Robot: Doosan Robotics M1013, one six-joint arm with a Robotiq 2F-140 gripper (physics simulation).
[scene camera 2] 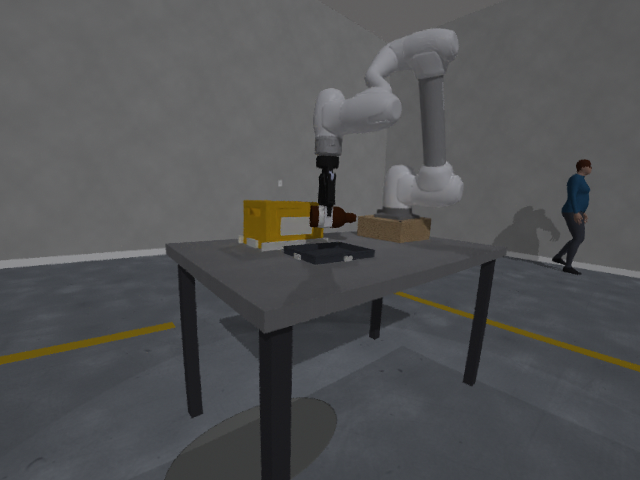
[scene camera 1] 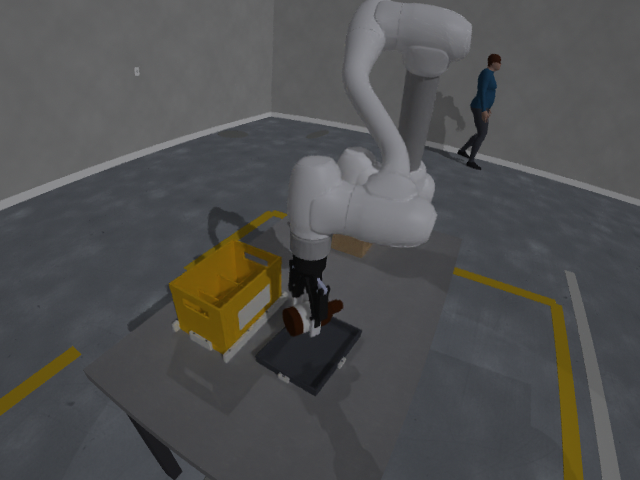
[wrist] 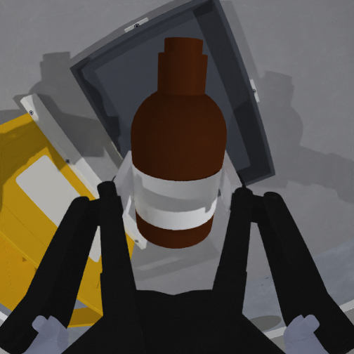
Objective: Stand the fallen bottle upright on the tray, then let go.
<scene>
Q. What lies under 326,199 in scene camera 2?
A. The gripper.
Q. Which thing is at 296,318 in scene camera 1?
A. A brown bottle.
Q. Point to a brown bottle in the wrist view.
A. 178,134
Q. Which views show the gripper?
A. Scene camera 2, scene camera 1 and the wrist view: all of them.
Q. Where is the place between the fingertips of the gripper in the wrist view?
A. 176,161
</scene>
